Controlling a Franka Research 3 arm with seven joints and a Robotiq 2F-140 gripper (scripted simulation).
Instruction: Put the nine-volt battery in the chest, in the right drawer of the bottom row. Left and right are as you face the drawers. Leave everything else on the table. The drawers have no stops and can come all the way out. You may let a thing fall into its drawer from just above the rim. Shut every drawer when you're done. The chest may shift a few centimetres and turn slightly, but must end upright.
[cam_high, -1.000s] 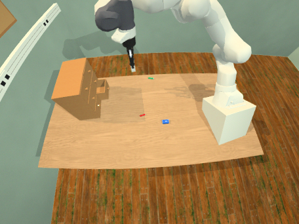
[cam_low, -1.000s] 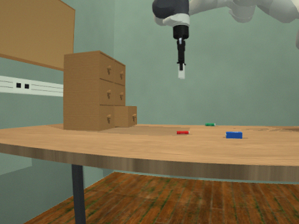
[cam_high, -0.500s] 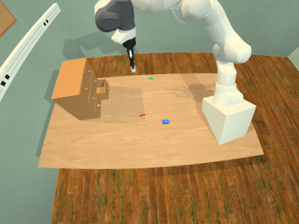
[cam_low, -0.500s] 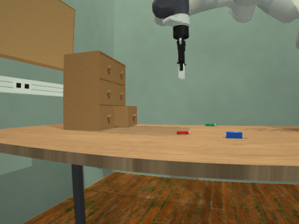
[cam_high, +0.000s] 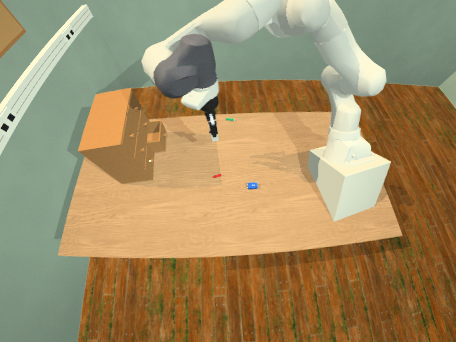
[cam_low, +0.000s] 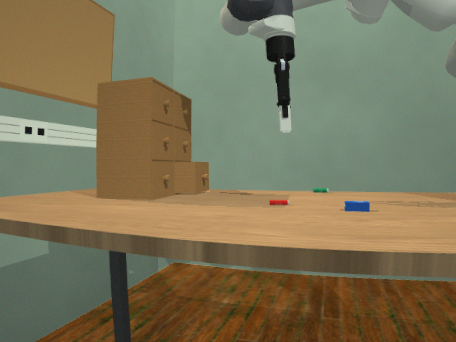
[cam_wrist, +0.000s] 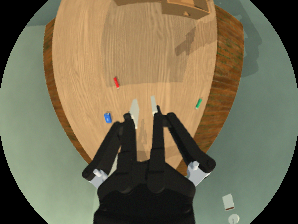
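My hand is 200 mm above the nine-volt battery, 180 mm to the right of it and 160 mm past it. The rest, counted from my hand: red cylinder: 200 mm below, 110 mm to the left; green cylinder: 250 mm to the right, 200 mm below, 90 mm behind.
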